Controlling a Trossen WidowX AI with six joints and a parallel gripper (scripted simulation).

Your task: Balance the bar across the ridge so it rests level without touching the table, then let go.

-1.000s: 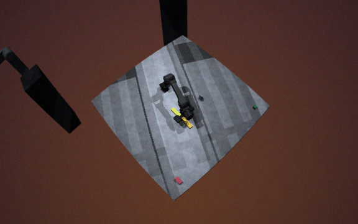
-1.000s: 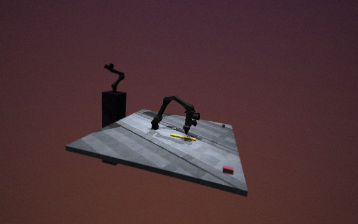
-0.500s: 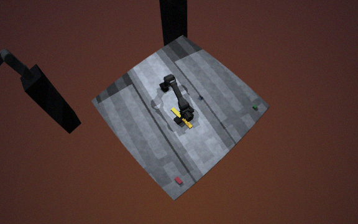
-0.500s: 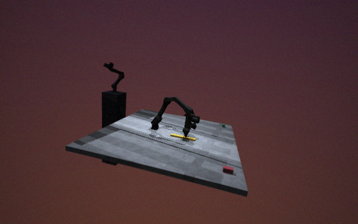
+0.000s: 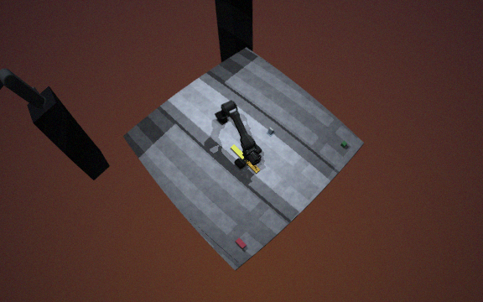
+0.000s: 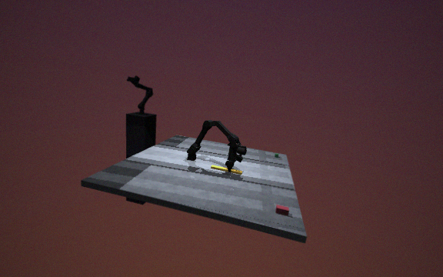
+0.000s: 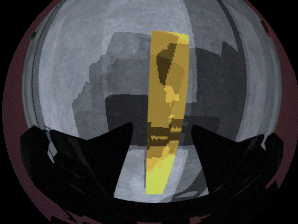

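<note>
The yellow bar lies 3 cm behind my gripper tip. Also, from my gripper tip: small red block 38 cm ahead, 41 cm to the right, 1 cm above; small green cube 38 cm ahead, 59 cm to the left, 1 cm above.
</note>
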